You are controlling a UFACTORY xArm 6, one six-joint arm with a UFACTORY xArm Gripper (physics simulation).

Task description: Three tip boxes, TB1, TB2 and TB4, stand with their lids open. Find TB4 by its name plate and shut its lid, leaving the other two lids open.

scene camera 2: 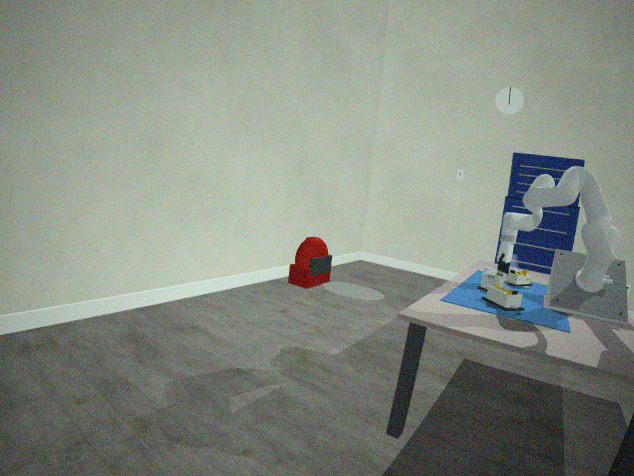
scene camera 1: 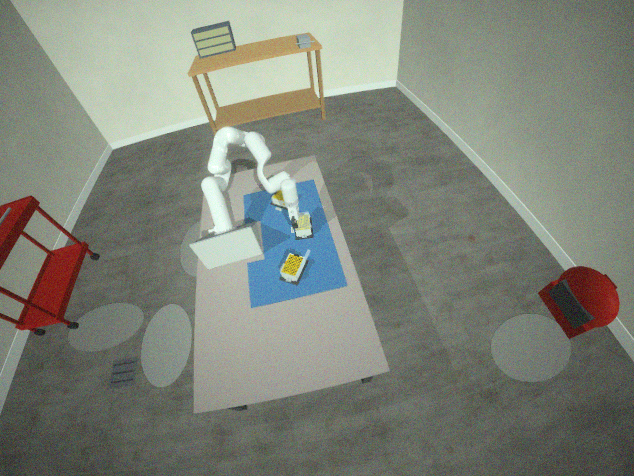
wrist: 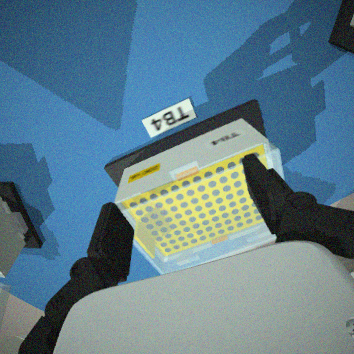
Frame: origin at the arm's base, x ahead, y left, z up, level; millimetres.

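Seen in the pictures: gripper, between the fingertips: (scene camera 2: 502,274) (scene camera 1: 295,221) (wrist: 181,195); arm's base, origin of its link: (scene camera 2: 589,280) (scene camera 1: 225,231).
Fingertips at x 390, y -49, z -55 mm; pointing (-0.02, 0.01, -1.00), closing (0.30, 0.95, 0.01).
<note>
Offsets run from my fingertips to a thing's top centre. "*": to the spot under its first point. Level surfaces: height alone.
TB4 @(26 mm ahead, 1 mm left, 0 mm up) (scene camera 1: 303,226) (scene camera 2: 489,281) (wrist: 200,200), a pale box with a yellow tip rack, is the middle box; its name plate @(* 27 mm back, 15 mm left, 75 mm down) (wrist: 169,118) reads TB4. Its clear lid @(* 66 mm ahead, 4 mm right, 0 mm up) (wrist: 225,246) lies over the rack and looks down; a small gap cannot be ruled out. My gripper (scene camera 1: 294,223) (scene camera 2: 504,266) (wrist: 181,195) is open and empty above TB4, its fingers at either side. A second box @(107 mm back, 248 mm right, 11 mm down) (scene camera 1: 292,265) (scene camera 2: 519,277) (wrist: 9,232) has its lid raised in scene camera 1. A third box @(20 mm back, 254 mm left, 11 mm down) (scene camera 1: 278,198) (scene camera 2: 504,298) is partly behind the arm; its lid is unclear. Neither's name plate is readable.
The boxes stand on a blue mat @(77 mm down) (scene camera 1: 266,294) (scene camera 2: 460,293) (wrist: 165,30) on the table @(80 mm down) (scene camera 1: 286,348) (scene camera 2: 414,311). A pale upright panel (scene camera 1: 227,247) (scene camera 2: 558,286) stands beside the arm's base. A wooden shelf table (scene camera 1: 261,51) stands behind the arm.
</note>
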